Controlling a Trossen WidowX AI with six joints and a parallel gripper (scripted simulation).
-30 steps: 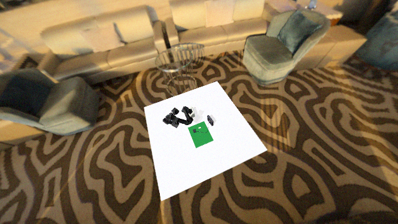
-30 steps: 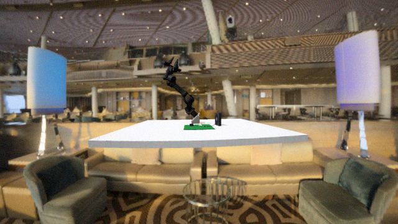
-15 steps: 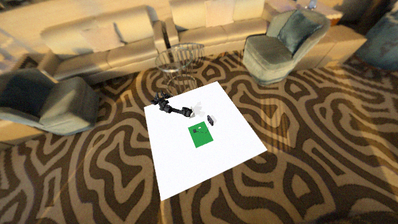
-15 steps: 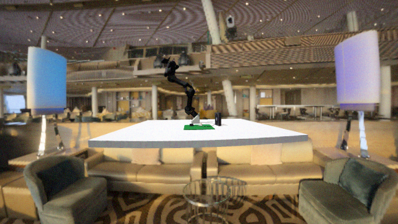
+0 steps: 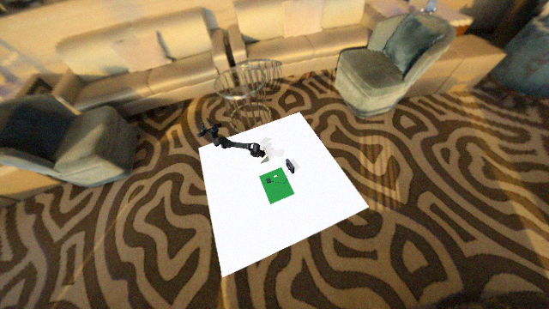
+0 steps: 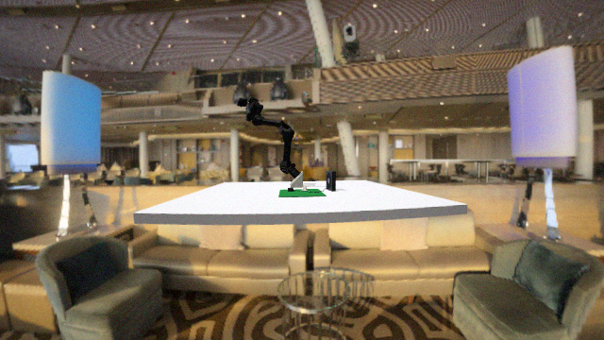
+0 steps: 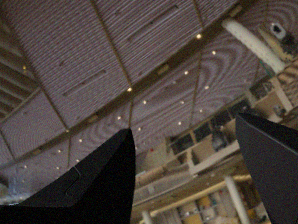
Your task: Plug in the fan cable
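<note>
The black fan plug is 34 cm ahead of my gripper tip, 30 cm to the left of it and 64 cm below it. From my gripper tip the other things lie so: green board (41 cm ahead, 36 cm to the left, 67 cm below); then four-pin fan header (32 cm ahead, 39 cm to the left, 66 cm below); then fan (31 cm ahead, 54 cm to the left, 60 cm below).
</note>
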